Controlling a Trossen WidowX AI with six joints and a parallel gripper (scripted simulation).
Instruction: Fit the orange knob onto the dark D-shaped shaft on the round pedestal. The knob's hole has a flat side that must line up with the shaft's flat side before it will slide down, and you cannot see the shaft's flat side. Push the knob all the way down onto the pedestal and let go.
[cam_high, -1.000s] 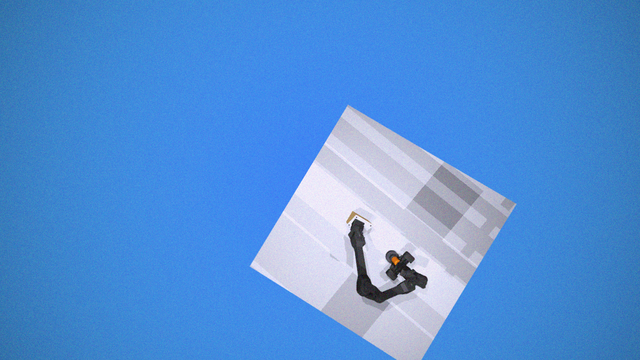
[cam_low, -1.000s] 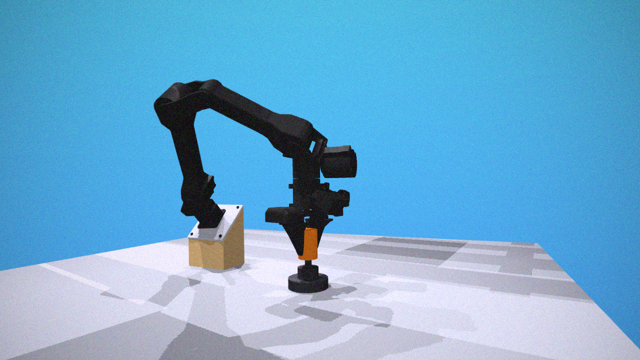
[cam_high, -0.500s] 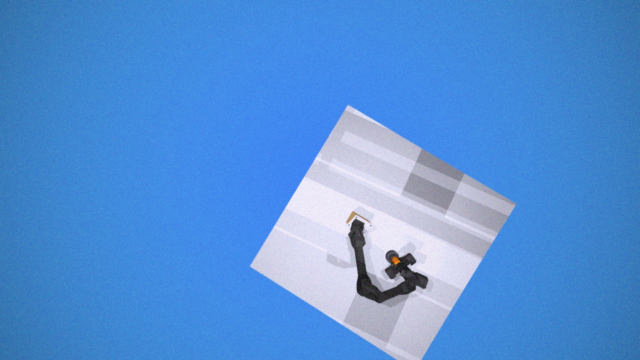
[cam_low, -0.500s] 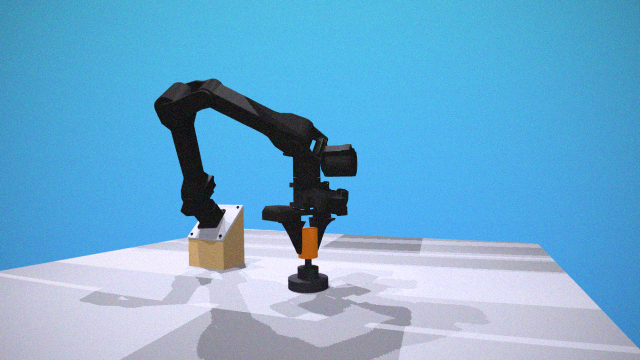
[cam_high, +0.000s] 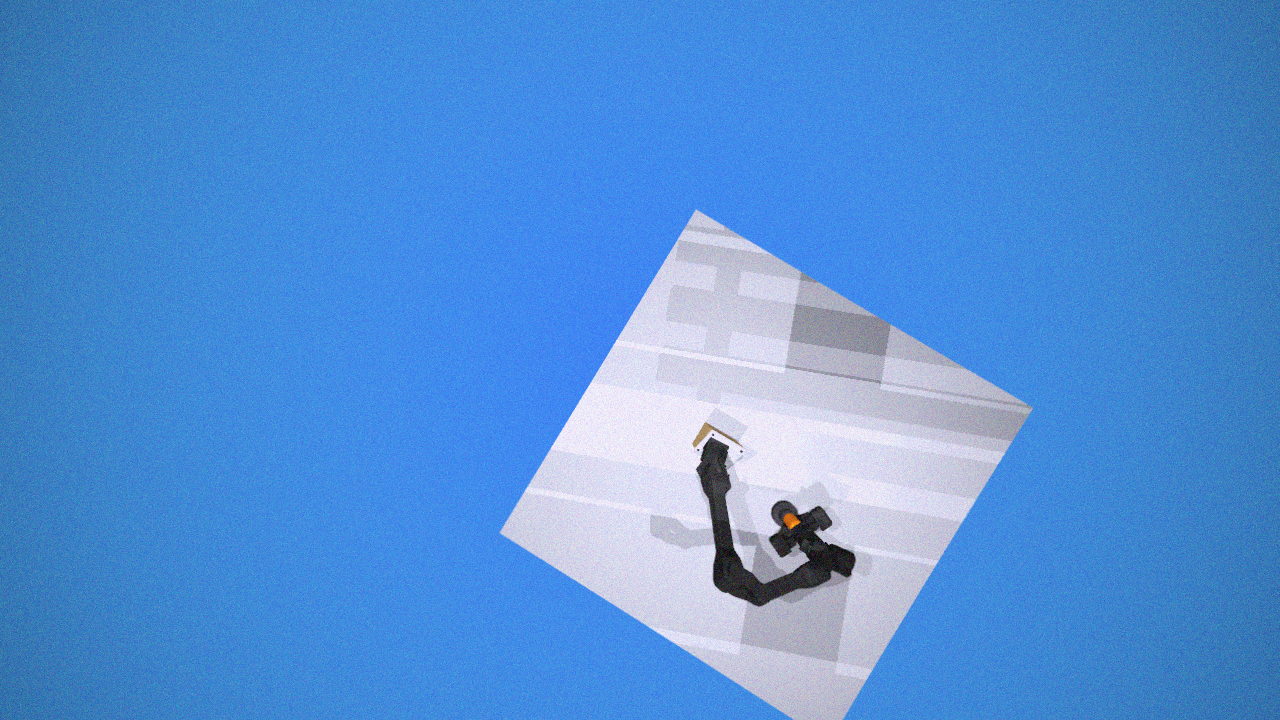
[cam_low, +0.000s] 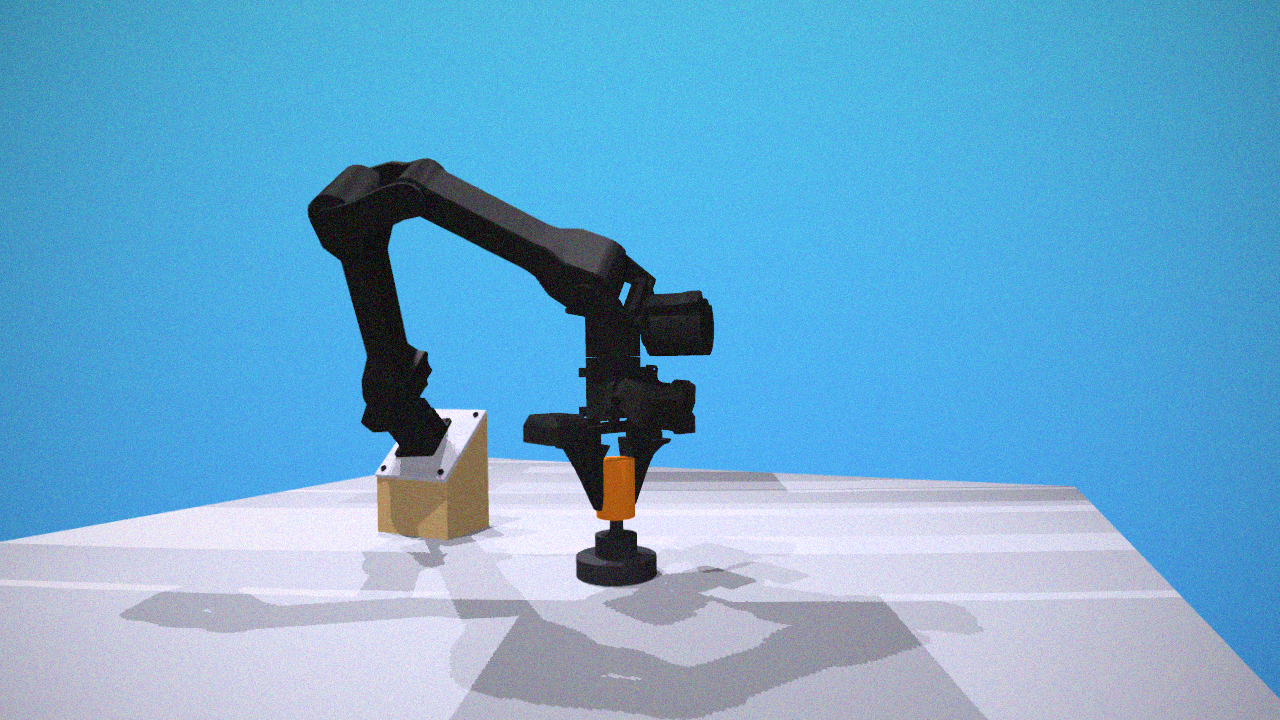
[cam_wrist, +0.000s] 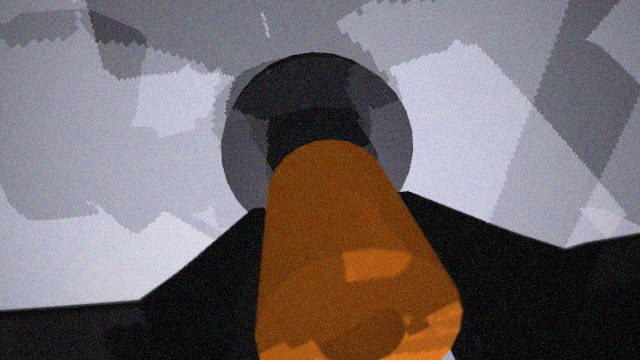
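My gripper tip is 2 cm below the orange knob. Round my gripper tip: pedestal: 4 cm below.
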